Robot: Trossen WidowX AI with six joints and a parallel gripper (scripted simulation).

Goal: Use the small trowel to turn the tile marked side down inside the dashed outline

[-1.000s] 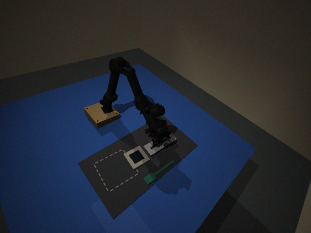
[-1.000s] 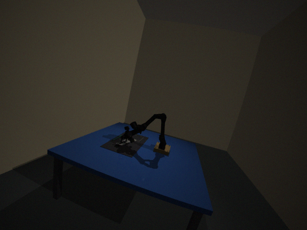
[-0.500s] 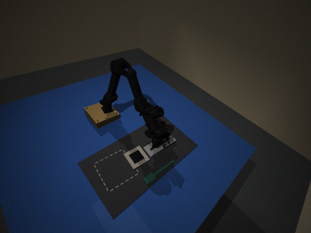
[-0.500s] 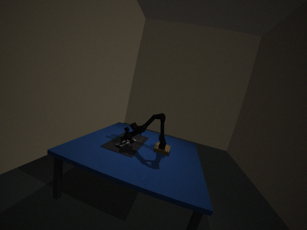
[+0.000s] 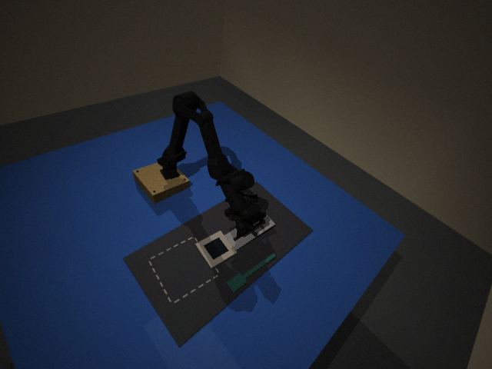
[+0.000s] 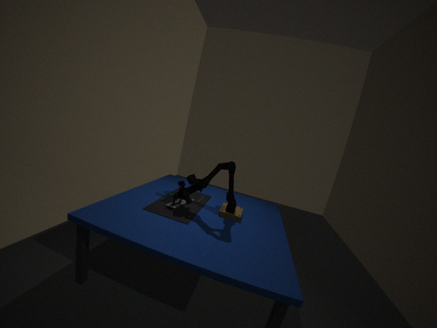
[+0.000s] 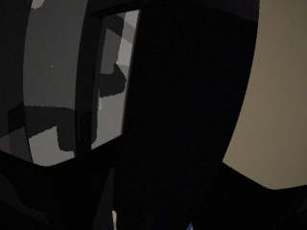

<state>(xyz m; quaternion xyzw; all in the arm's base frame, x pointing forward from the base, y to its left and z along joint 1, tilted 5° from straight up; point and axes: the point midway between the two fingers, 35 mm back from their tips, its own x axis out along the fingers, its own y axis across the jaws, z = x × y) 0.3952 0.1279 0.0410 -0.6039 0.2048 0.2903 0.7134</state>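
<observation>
Right now the dark mat is 3 cm behind my gripper tip, 8 cm to the right of it and 8 cm below it. Round my gripper tip: green long-handled tool: 12 cm ahead, 8 cm to the right, 5 cm below; then trowel: 3 cm behind, 1 cm below; then square tile: 2 cm behind, 13 cm to the right, 5 cm below.
</observation>
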